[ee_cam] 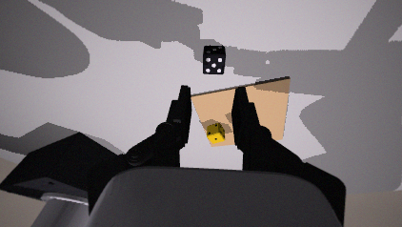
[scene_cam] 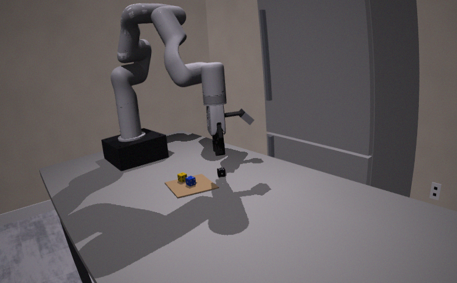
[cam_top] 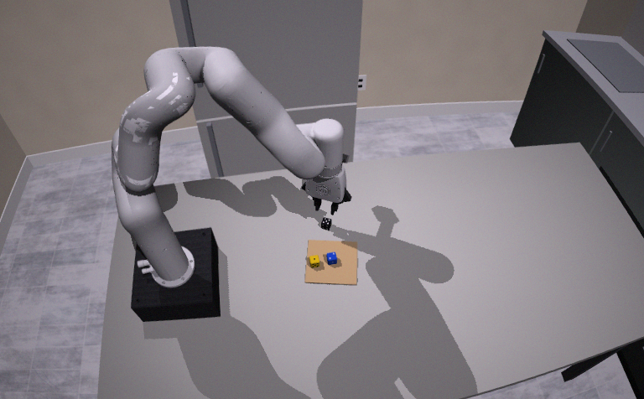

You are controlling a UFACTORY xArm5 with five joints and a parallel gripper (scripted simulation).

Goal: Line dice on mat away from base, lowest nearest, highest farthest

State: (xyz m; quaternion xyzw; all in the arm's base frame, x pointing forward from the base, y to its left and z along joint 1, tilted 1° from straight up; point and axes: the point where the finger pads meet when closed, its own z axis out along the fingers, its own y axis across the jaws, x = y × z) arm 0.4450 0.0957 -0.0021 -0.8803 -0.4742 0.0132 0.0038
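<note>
The black die is 90 mm below my hand. Also, from my hand: blue die (120 mm to the right, 90 mm below, 20 mm behind); then mat (120 mm to the right, 100 mm below, 20 mm behind); then yellow die (120 mm to the right, 90 mm below, 60 mm behind).
</note>
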